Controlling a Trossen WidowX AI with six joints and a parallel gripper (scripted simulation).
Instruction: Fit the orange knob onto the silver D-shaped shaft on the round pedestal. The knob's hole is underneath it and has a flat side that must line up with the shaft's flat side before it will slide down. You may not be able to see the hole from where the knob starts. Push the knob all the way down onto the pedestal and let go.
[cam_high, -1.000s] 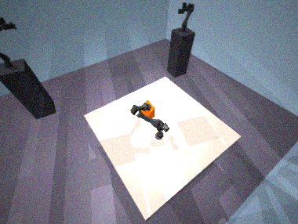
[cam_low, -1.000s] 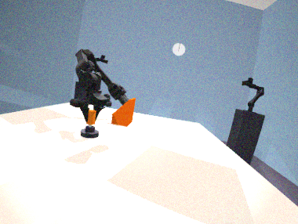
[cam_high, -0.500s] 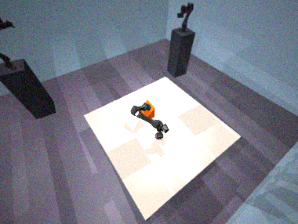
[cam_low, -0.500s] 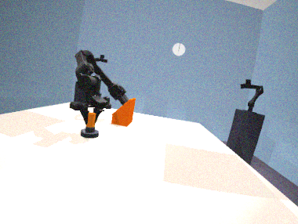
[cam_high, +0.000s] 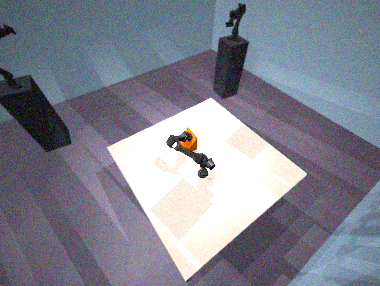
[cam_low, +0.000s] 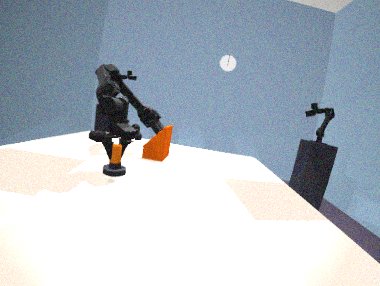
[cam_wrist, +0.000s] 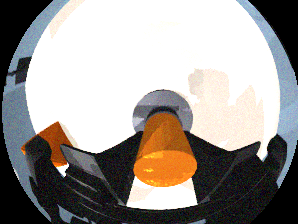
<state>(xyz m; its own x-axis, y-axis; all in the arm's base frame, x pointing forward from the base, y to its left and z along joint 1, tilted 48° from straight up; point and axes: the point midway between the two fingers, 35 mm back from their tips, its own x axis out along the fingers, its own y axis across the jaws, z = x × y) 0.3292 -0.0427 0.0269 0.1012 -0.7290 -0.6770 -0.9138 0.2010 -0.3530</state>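
My gripper tip is now 3 cm below the orange knob. The rest, counted from my gripper tip: dark round pedestal (2 cm below).
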